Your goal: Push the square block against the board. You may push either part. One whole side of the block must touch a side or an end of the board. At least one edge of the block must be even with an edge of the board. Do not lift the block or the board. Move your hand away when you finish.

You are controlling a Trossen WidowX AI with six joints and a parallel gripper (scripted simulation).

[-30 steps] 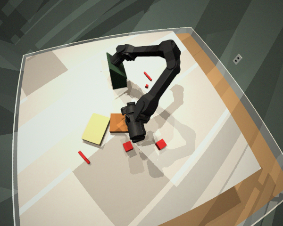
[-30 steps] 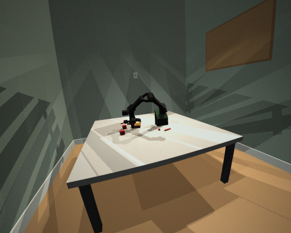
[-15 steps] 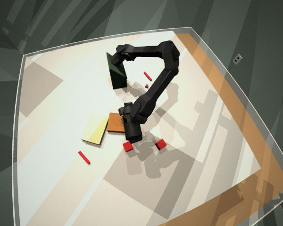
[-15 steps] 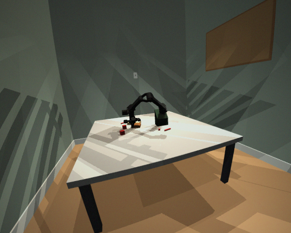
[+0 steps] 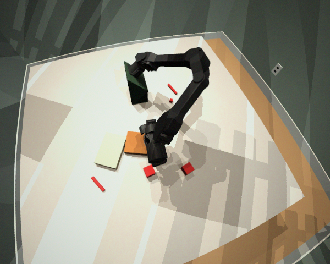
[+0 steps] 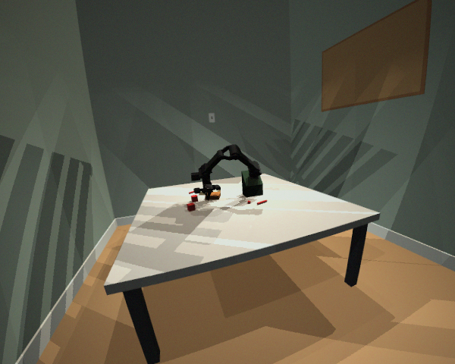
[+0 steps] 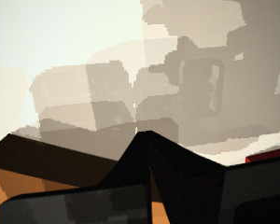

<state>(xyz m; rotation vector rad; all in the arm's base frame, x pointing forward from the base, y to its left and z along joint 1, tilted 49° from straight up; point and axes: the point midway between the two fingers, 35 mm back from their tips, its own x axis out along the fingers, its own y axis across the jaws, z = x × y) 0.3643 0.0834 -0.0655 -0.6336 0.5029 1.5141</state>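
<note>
Right now my gripper tip is 6 cm to the left of the orange square block, 5 cm past it and 1 cm below it. The rest, counted from my gripper tip: small red bit 25 cm behind, 17 cm to the left; then pale yellow board 18 cm to the right, 4 cm behind, 1 cm above.
</note>
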